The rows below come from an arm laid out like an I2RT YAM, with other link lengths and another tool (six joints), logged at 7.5 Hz.
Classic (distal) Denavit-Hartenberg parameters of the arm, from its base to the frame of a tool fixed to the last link. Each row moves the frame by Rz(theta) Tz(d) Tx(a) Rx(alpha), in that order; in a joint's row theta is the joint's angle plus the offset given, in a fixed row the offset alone. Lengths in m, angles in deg.
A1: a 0.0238, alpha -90, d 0.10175, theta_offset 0
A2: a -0.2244, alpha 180, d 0, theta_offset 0
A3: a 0.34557, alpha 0, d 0, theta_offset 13.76
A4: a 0.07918, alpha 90, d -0.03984, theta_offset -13.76
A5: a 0, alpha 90, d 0.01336, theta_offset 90
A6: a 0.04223, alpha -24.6, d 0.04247, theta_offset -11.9
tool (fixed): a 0, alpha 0, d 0.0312, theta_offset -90
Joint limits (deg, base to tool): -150..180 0..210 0..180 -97..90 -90..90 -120..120
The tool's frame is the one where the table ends.
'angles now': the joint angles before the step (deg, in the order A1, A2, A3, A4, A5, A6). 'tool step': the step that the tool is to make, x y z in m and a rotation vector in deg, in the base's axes. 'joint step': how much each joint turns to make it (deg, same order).
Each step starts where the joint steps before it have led.
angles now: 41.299, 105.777, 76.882, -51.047, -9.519, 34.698
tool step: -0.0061, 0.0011, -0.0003, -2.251, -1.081, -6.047
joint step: 0.879, 0.063, -0.173, 0.412, 3.586, 6.453
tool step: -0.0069, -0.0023, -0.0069, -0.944, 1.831, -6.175
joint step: -0.006, 0.595, -0.574, -0.209, 0.501, 6.201
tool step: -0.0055, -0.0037, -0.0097, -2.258, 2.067, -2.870
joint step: 0.005, 1.456, -0.219, -1.122, 0.656, 2.824
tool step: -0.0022, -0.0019, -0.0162, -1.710, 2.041, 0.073
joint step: -0.004, 2.558, -0.010, -0.099, -0.109, -0.068
